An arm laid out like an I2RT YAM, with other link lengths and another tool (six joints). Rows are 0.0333 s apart.
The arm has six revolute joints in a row. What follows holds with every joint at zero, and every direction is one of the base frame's.
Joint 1 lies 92.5 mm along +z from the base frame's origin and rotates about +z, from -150 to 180 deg.
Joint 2 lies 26.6 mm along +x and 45.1 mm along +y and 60.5 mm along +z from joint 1 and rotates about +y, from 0 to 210 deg.
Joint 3 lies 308.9 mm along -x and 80.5 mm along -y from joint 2 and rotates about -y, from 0 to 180 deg.
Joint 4 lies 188.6 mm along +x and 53 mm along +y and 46.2 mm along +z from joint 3 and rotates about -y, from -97 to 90 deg.
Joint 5 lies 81.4 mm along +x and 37.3 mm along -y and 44.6 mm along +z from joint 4 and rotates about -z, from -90 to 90 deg.
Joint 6 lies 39.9 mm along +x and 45.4 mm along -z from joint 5 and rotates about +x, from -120 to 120 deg.
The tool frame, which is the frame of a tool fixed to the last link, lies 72 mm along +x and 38 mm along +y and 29 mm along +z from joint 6; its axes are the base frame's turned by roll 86.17, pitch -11.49 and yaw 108.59 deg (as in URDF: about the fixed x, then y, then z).
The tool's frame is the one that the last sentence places.
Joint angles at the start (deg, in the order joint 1, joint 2, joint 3, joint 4, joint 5, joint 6):
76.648, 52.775, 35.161, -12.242, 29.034, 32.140
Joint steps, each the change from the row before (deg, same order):
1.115, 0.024, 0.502, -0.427, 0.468, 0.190
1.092, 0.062, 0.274, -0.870, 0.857, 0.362
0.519, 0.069, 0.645, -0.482, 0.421, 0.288
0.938, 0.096, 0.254, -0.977, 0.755, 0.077
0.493, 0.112, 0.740, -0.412, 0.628, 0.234
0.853, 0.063, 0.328, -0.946, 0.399, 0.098
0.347, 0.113, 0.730, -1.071, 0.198, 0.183
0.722, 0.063, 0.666, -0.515, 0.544, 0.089
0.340, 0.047, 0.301, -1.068, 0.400, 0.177
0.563, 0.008, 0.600, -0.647, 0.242, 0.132
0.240, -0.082, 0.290, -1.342, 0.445, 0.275
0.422, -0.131, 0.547, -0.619, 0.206, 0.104
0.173, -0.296, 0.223, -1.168, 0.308, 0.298
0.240, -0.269, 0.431, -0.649, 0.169, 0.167
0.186, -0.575, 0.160, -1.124, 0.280, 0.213
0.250, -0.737, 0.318, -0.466, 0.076, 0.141
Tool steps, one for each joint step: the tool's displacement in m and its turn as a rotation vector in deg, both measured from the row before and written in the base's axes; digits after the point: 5 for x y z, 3 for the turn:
-0.00292, 0.00179, 0.00211, 0.121, -0.119, 0.627
-0.00223, 0.00070, -0.00071, -0.500, -0.059, 0.193
-0.00085, 0.00090, 0.00276, 0.236, -0.045, 0.030
-0.00206, 0.00052, -0.00142, -0.825, -0.187, 0.256
-0.00042, 0.00094, 0.00354, 0.310, -0.208, -0.147
-0.00236, 0.00066, -0.00083, -0.642, -0.039, 0.469
-0.00078, 0.00040, 0.00120, -0.348, 0.076, 0.097
-0.00156, 0.00105, 0.00280, 0.105, -0.242, 0.221
-0.00052, -0.00052, -0.00126, -0.722, -0.001, -0.077
-0.00153, 0.00062, 0.00204, 0.014, -0.041, 0.300
-0.00010, -0.00153, -0.00166, -0.817, 0.034, -0.257
-0.00115, -0.00009, 0.00221, 0.113, -0.055, 0.203
-0.00011, -0.00215, -0.00089, -0.474, 0.077, -0.219
-0.00057, -0.00101, 0.00181, 0.148, 0.003, 0.023
-0.00032, -0.00305, -0.00035, -0.267, 0.008, -0.143
-0.00088, -0.00240, 0.00300, 0.673, -0.007, 0.122

